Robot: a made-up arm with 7 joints. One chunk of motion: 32 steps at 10 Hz.
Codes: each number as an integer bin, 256 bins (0 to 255) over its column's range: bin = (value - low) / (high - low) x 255, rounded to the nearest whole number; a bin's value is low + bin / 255 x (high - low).
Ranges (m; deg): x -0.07..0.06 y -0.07..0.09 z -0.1..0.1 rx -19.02..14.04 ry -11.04..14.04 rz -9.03..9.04
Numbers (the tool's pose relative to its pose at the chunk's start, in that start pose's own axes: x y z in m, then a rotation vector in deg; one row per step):
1: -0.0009 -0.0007 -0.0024 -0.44 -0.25 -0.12
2: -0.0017 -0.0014 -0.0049 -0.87 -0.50 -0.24
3: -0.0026 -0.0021 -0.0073 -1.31 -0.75 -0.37
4: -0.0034 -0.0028 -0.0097 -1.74 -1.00 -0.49
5: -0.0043 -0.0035 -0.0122 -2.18 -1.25 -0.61
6: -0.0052 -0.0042 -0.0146 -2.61 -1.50 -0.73
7: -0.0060 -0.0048 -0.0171 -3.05 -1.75 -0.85
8: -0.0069 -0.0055 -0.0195 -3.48 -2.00 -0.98
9: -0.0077 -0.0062 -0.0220 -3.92 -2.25 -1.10
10: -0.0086 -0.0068 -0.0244 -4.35 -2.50 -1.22
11: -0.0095 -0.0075 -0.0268 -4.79 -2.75 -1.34
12: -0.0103 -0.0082 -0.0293 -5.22 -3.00 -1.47
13: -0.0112 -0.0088 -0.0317 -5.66 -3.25 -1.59
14: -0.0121 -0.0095 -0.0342 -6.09 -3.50 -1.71
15: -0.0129 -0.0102 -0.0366 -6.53 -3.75 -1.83
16: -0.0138 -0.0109 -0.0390 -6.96 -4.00 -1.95
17: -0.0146 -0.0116 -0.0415 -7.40 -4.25 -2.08
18: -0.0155 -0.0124 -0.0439 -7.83 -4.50 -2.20
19: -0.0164 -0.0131 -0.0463 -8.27 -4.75 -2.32
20: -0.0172 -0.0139 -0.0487 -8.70 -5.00 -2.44
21: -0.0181 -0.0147 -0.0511 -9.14 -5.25 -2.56
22: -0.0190 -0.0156 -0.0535 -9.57 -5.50 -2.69
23: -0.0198 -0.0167 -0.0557 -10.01 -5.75 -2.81
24: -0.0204 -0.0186 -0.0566 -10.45 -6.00 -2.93
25: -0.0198 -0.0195 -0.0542 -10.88 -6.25 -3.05
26: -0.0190 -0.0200 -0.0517 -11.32 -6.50 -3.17
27: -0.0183 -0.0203 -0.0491 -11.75 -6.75 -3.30
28: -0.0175 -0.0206 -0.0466 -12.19 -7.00 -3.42
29: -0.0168 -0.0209 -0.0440 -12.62 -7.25 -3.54
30: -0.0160 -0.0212 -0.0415 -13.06 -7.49 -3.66
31: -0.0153 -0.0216 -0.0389 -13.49 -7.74 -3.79
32: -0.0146 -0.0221 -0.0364 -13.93 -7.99 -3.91
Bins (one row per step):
1: 136 110 124 143 110 126
2: 134 109 121 140 107 124
3: 132 108 118 137 105 122
4: 131 107 115 133 102 121
5: 129 106 112 130 100 119
6: 127 105 109 127 97 117
7: 126 104 106 123 94 115
8: 124 103 103 120 92 114
9: 122 102 99 116 89 112
10: 120 101 96 113 87 110
11: 119 100 93 110 84 109
12: 117 98 90 106 82 107
13: 115 98 87 103 79 105
14: 114 96 84 100 77 103
15: 112 95 81 96 74 102
16: 110 94 78 93 72 100
17: 109 93 75 90 69 98
18: 107 92 72 86 66 96
19: 105 91 68 83 64 95
20: 104 89 65 80 61 93
21: 102 88 62 76 59 91
22: 100 87 59 73 56 89
23: 98 85 56 69 54 88
24: 97 82 55 66 51 86
25: 98 80 58 63 49 84
26: 100 80 62 59 46 83
27: 101 79 65 56 44 81
28: 103 79 68 53 41 79
29: 104 78 71 49 39 77
30: 106 78 75 46 36 76
31: 107 77 78 43 34 74
32: 109 76 81 39 31 72

